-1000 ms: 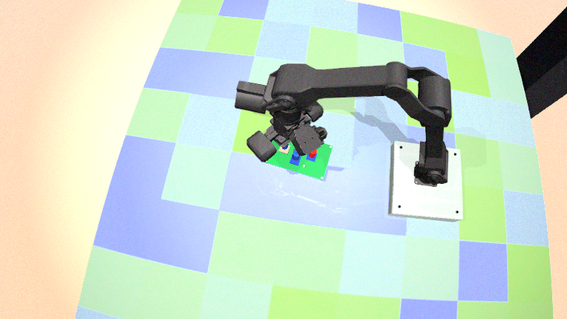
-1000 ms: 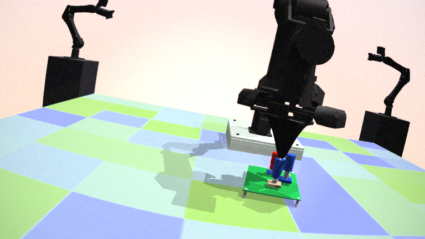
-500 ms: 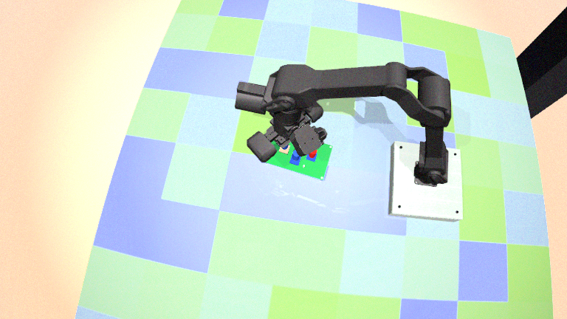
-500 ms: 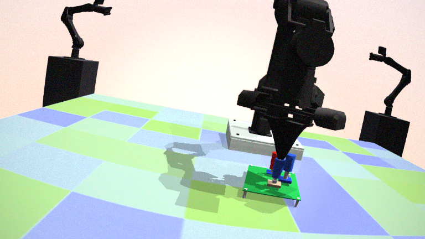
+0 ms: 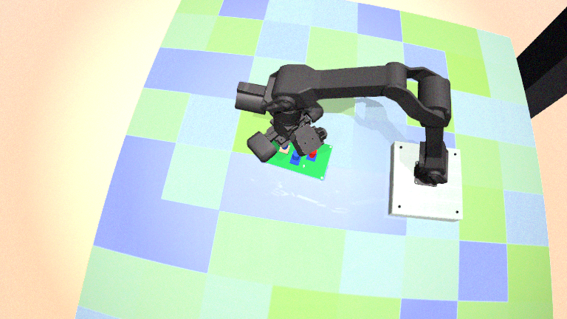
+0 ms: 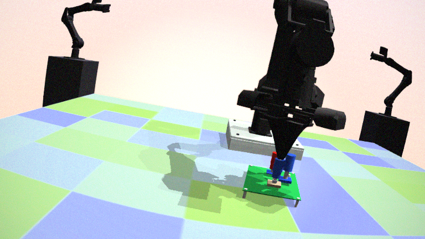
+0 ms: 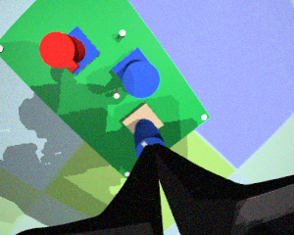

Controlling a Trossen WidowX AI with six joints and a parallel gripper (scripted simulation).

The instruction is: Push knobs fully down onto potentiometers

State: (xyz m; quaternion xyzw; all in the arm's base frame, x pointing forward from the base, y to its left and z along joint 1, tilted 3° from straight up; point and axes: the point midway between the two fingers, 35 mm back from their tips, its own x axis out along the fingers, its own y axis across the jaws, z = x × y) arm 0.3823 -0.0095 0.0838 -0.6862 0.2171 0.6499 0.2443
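The red knob is 7 cm behind my gripper tip, 1 cm to the left of it and 2 cm below it.
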